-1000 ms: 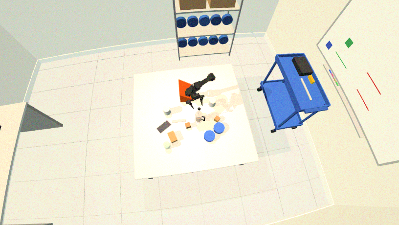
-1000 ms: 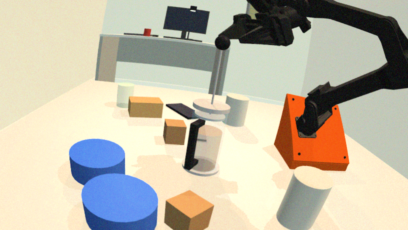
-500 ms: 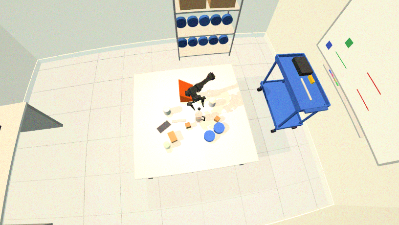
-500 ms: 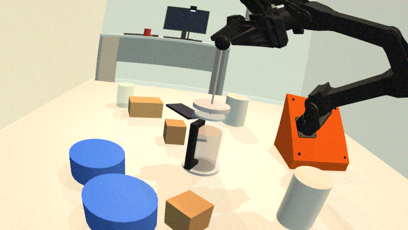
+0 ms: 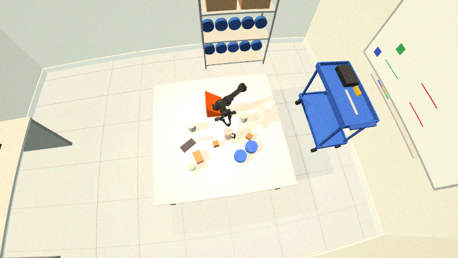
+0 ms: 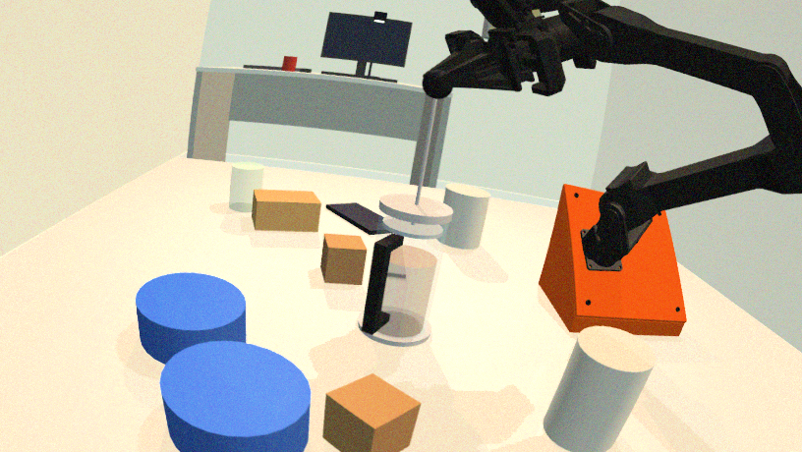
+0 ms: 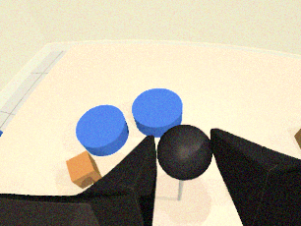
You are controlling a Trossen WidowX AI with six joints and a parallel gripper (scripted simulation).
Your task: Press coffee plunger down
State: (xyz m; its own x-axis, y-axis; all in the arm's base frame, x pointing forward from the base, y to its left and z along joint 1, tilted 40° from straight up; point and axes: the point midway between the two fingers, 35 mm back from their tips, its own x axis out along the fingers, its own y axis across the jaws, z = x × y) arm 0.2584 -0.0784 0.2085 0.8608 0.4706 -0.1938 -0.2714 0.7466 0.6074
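My gripper tip is 14 cm above the coffee press and 1 cm to the right of it. From my gripper tip the other things lie so: dark flat slab: 39 cm to the right, 27 cm below, 2 cm ahead.
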